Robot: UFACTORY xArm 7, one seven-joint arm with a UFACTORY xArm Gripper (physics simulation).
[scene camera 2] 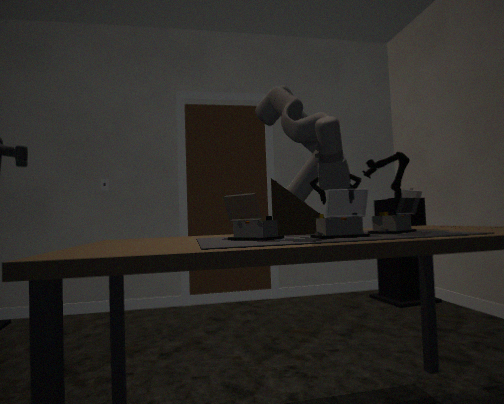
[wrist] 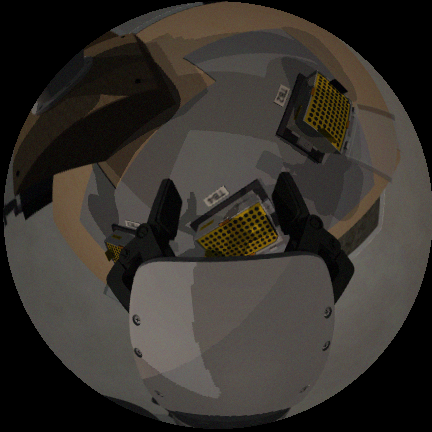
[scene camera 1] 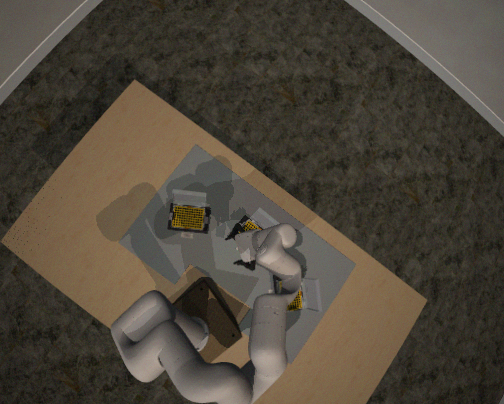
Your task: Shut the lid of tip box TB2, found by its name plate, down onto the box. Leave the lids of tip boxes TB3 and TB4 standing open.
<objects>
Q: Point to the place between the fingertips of my gripper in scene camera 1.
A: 232,250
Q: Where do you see a tip box TB2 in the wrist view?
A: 327,112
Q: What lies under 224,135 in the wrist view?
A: A grey mat.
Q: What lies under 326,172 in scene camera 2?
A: My gripper.
</objects>
